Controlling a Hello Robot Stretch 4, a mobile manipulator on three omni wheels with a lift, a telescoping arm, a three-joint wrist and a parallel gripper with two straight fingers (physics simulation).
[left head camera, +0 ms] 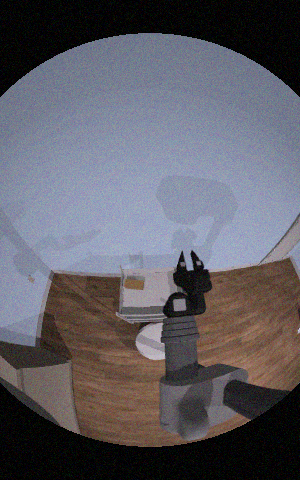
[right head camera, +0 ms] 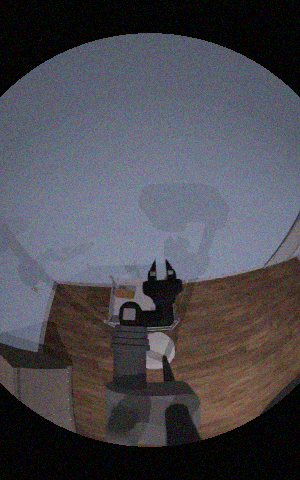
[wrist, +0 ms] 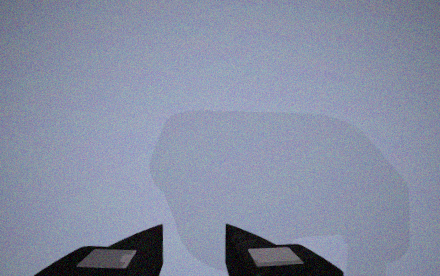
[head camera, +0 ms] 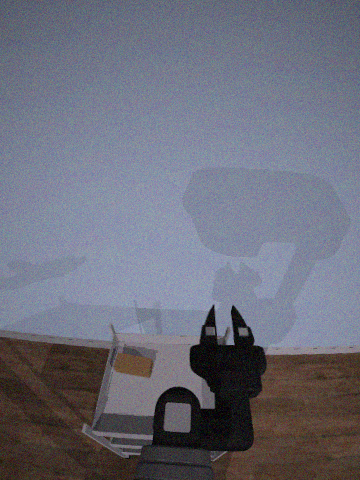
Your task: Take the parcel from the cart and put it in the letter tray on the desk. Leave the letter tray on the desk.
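Seen in the pictures: gripper, fingertip midpoint: [left head camera: 186, 251] [right head camera: 160, 260] [wrist: 194, 243] [head camera: 222, 307]; robot's base at its link origin: [left head camera: 155, 339] [right head camera: 153, 348].
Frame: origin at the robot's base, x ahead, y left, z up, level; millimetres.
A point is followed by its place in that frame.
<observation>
The brown parcel [head camera: 133, 365] @[x 420, y 169, z 687 mm] [left head camera: 134, 284] @[x 418, y 165, z 687 mm] [right head camera: 125, 292] @[x 428, y 156, z 687 mm] lies flat in the back left corner of the top tray of the white cart [head camera: 120, 424] @[x 243, y 186, z 635 mm] [left head camera: 142, 310] @[x 246, y 112, z 635 mm] [right head camera: 115, 318] @[x 245, y 227, z 635 mm]. My gripper [head camera: 223, 307] @[x 399, y -86, z 1098 mm] [left head camera: 188, 252] @[x 399, y -86, z 1098 mm] [right head camera: 160, 262] @[x 399, y -86, z 1098 mm] [wrist: 194, 243] @[x 399, y -86, z 1098 mm] is open and empty, fingers apart and pointing toward the wall. In the head view it appears high, at the cart's right back side, to the right of the parcel; the wrist covers the tray's right part. The parcel does not show in the wrist view. The letter tray and the desk do not show in these views.
The blue wall [head camera: 150, 125] @[x 814, y 123, z 1379 mm] [wrist: 100, 75] @[x 814, y 145, z 1336 mm] stands close behind the cart, with my arm's shadow on it. A beige sofa-like piece [left head camera: 47, 390] [right head camera: 45, 390] stands at the lower left. A door [left head camera: 286, 241] @[x 833, y -2111, z 597 mm] is at the right. My round white base [left head camera: 151, 345] @[x -45, y 49, z 187 mm] [right head camera: 162, 344] @[x 55, y -89, z 187 mm] is in front of the cart.
</observation>
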